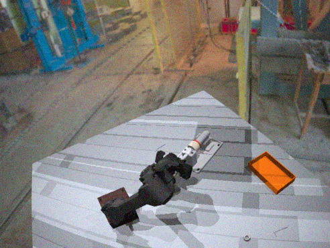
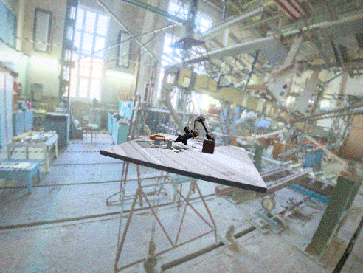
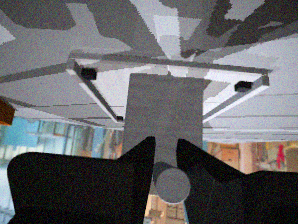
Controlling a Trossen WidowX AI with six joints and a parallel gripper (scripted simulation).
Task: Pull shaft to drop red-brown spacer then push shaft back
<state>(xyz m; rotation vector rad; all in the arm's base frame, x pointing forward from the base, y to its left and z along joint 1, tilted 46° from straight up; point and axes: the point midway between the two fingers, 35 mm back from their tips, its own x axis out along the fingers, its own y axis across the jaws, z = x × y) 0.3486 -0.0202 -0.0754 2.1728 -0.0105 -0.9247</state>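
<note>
Now: gripper tip 100 mm short of the red-brown spacer ring, 30 mm to the right of it and 20 mm below it. Round my gripper tip: orange tray 310 mm to the right, 270 mm ahead, 50 mm below.
</note>
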